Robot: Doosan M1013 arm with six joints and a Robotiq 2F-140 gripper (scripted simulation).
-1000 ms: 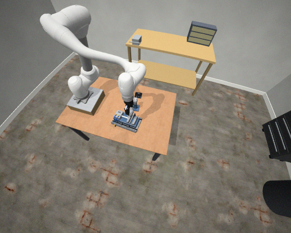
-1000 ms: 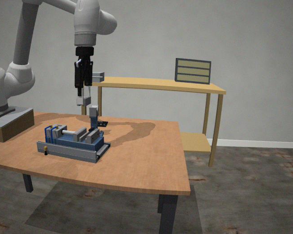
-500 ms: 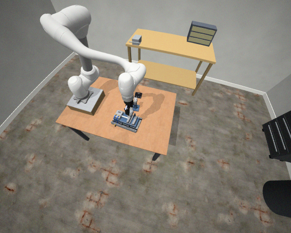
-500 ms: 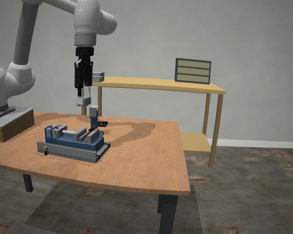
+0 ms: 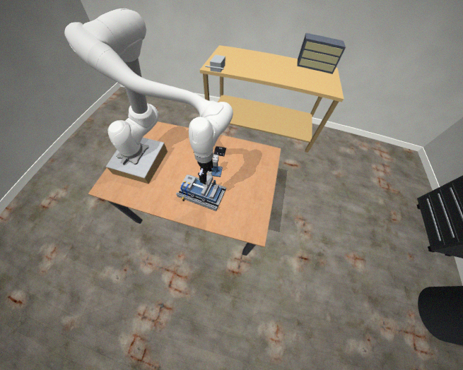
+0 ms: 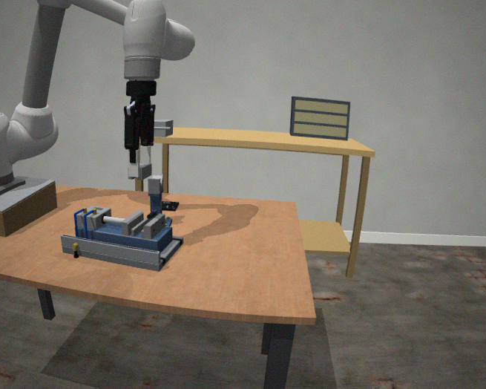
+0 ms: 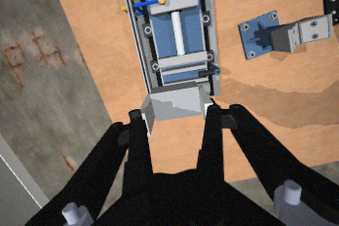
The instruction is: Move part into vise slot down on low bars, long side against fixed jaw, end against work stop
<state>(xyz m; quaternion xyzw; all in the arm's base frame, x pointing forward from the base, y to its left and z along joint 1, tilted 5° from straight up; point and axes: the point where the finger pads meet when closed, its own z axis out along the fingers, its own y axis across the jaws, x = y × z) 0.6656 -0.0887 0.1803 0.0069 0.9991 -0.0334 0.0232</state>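
The fixed jaw is 170 mm below my hand, 30 mm ahead of it and 20 mm to the left of it. From my hand the other things lie so: work stop: 160 mm below, 70 mm to the left; then moving jaw: 170 mm below, 40 mm behind, 20 mm to the left; then part: 30 mm below.
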